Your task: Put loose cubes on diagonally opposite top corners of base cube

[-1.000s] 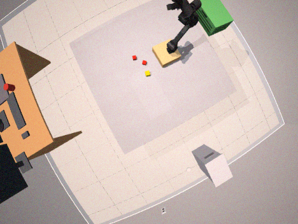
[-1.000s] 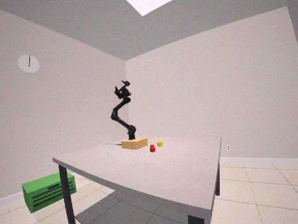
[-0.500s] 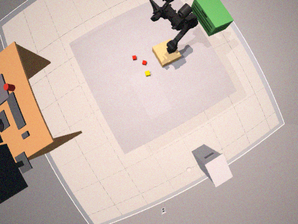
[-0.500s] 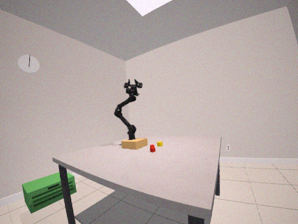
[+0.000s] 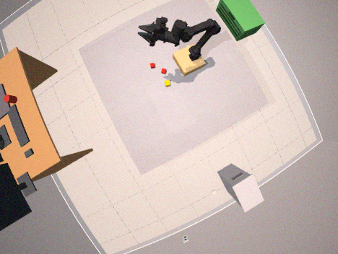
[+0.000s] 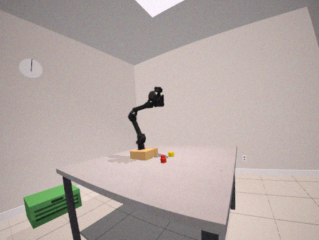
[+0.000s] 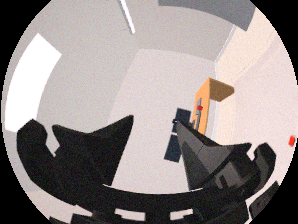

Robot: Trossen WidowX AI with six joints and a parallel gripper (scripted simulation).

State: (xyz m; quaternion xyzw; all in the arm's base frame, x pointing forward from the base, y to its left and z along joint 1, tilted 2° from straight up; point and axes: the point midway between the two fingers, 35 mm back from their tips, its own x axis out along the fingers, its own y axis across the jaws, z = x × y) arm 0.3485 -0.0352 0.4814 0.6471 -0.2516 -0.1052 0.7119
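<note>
Right now my gripper tip is 8 cm past the yellow cube, 16 cm to the right of it and 56 cm above it.
</note>
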